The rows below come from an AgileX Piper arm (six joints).
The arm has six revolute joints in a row. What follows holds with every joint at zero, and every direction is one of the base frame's.
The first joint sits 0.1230 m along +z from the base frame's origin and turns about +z.
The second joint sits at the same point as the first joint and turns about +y.
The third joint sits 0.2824 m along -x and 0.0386 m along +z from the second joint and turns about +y.
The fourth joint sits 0.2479 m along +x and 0.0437 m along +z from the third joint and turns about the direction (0.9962, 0, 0.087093).
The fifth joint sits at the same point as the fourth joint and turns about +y.
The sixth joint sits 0.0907 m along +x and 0.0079 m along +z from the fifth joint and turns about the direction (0.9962, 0, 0.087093).
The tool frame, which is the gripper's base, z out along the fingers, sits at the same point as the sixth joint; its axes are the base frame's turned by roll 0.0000, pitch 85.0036 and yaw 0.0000 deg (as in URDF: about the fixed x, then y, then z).
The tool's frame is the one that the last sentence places.
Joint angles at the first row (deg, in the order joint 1, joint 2, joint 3, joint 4, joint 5, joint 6):
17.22, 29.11, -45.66, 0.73, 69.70, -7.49
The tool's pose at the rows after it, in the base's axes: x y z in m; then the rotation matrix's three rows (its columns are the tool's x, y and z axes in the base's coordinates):
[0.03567 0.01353 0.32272], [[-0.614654 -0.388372 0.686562], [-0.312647 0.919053 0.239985], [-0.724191 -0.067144 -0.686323]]
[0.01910 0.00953 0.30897], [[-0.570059 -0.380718 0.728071], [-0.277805 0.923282 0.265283], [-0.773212 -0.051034 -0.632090]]
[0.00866 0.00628 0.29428], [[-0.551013 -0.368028 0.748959], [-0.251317 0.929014 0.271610], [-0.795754 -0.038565 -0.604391]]
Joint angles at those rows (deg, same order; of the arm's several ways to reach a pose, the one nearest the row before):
17.22, 21.66, -40.68, 1.61, 67.38, -7.32
17.22, 14.96, -36.95, 2.37, 66.25, -6.50
17.22, 9.88, -33.63, 2.37, 65.99, -5.38

